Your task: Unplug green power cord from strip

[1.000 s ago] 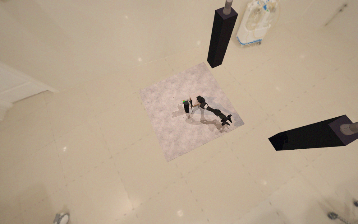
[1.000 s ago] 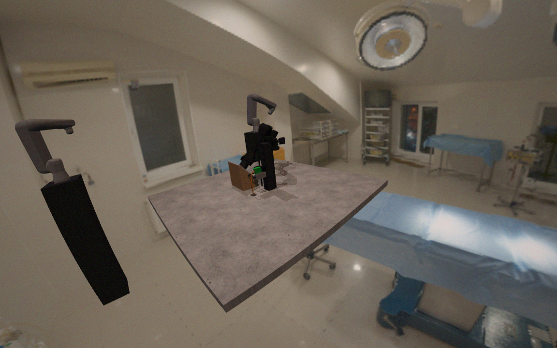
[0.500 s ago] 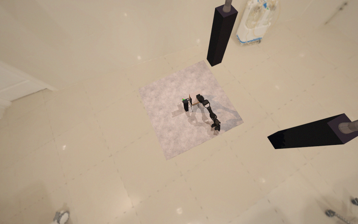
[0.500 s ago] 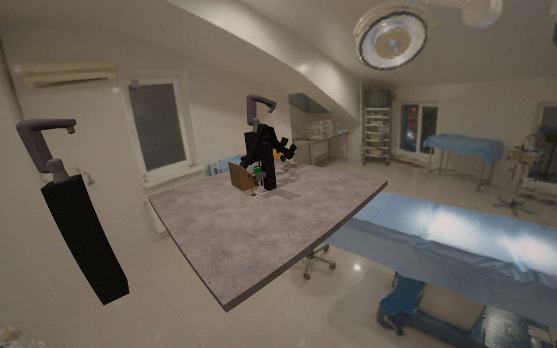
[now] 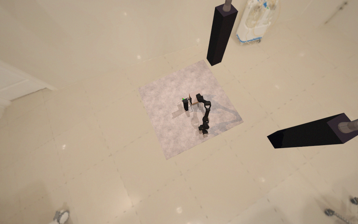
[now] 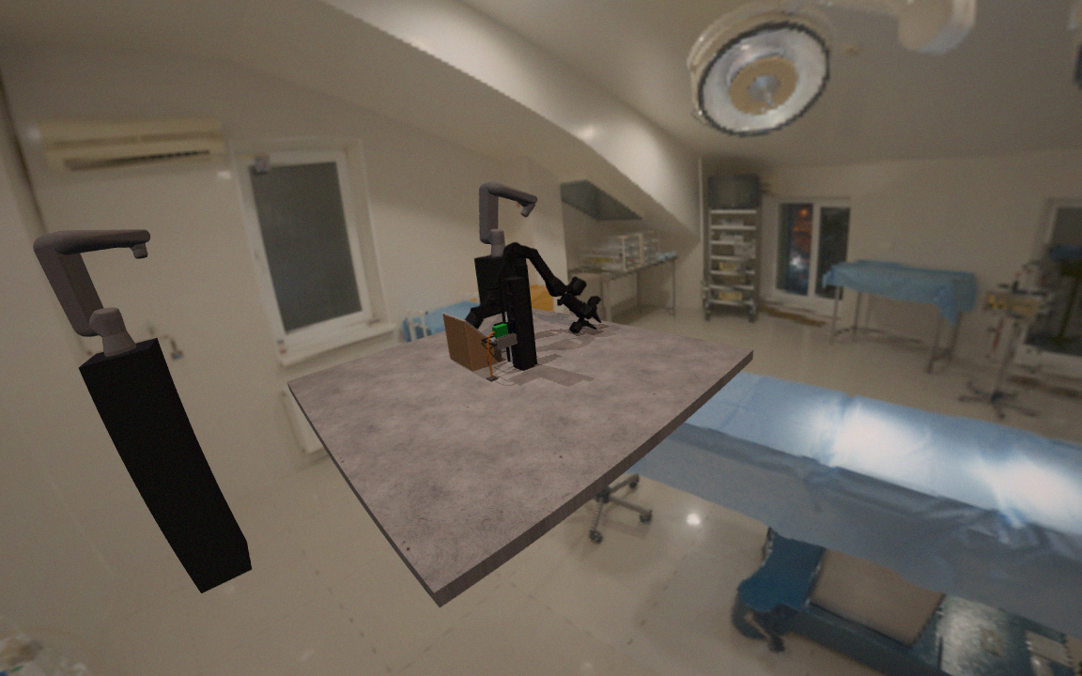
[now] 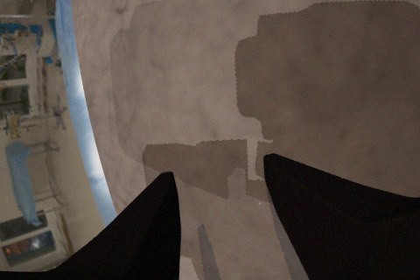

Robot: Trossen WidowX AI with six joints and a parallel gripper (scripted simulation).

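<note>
Right now my gripper tip is 540 mm to the left of the green plug, 150 mm below it and 50 mm short of it. The rest, counted from my gripper tip: black post: 440 mm to the right, 170 mm above, 60 mm ahead.
</note>
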